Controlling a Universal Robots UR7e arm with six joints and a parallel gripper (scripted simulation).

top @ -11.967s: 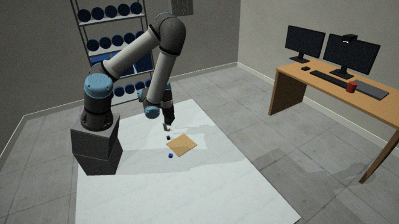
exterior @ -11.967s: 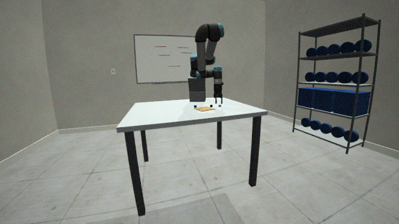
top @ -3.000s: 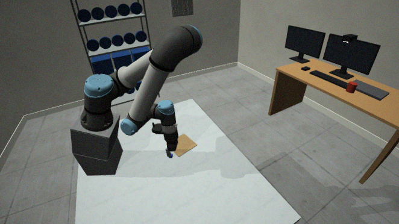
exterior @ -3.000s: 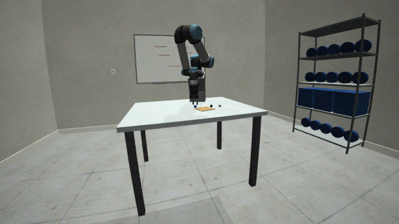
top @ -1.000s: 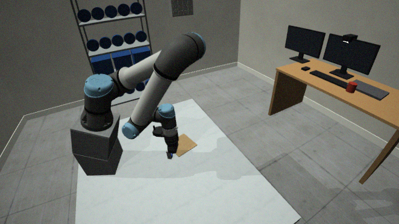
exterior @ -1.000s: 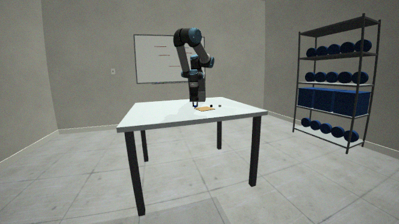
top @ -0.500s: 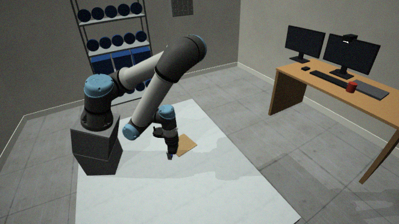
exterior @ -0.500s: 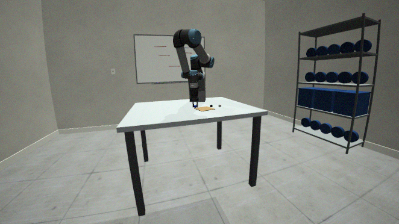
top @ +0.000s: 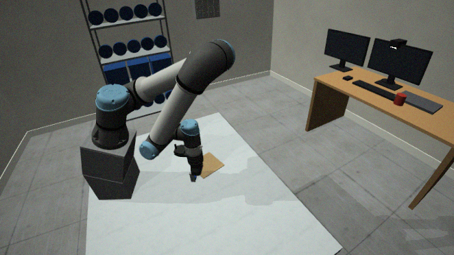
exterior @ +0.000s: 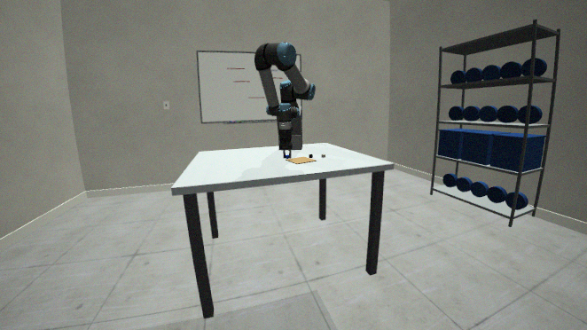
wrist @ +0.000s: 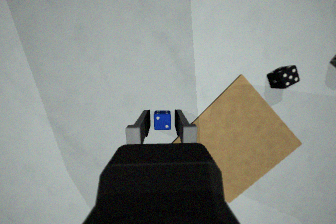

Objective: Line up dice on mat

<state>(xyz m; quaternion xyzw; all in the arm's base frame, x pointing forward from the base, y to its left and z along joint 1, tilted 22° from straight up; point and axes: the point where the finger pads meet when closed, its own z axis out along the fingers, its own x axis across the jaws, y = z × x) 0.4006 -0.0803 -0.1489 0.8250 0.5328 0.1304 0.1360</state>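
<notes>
Now: the blue die 10 mm below my hand. From my hand the other things lie so: tan mat 80 mm ahead, 70 mm to the left, 20 mm below; black die 150 mm to the left, 20 mm ahead, 10 mm below; white die 230 mm to the left, 30 mm ahead, 10 mm below.
</notes>
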